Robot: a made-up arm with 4 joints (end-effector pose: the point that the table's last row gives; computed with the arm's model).
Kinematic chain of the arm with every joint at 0, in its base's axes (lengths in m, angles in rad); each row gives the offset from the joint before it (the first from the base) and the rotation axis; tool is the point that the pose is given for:
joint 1: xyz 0 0 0.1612 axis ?
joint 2: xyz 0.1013 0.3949 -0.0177 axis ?
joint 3: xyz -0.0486 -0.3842 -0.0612 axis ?
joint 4: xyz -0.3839 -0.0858 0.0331 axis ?
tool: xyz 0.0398 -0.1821 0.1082
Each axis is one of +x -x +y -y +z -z.
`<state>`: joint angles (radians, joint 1 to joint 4).
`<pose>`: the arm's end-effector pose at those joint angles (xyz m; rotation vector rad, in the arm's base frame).
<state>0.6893 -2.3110 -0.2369 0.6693</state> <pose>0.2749 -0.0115 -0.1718 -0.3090 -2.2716 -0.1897</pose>
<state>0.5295 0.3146 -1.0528 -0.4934</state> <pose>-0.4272 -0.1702 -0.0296 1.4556 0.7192 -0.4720</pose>
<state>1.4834 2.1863 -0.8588 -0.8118</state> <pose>0.2885 -0.5280 -0.0466 0.1490 2.5403 0.4847</pose>
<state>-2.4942 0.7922 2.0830 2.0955</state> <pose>-0.2234 -0.0453 0.0315 0.0547 -2.1698 1.5505</pose>
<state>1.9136 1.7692 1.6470 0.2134</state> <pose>0.3503 -0.3347 0.2233 0.1580 -0.4010 1.9444</pose>
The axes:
joint 1: +x
joint 2: +y
joint 3: -x
joint 4: +z

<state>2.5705 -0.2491 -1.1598 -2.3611</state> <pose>-0.4718 0.1778 0.2296 -1.2652 -2.3747 -0.6643</pose>
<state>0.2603 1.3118 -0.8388 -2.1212</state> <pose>-0.0400 -0.2549 0.6877 -0.8711 1.8291 -1.9084</pose>
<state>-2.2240 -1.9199 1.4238 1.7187</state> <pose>0.2095 -0.2907 0.1978 2.4364 0.1879 -0.2597</pose>
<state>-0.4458 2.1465 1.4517 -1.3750</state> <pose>0.5260 0.3027 0.4886 -1.9202 0.8498 0.3675</pose>
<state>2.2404 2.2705 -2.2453 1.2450</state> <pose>0.0826 -0.2312 -0.0642 -2.2131 -1.5111 0.4304</pose>
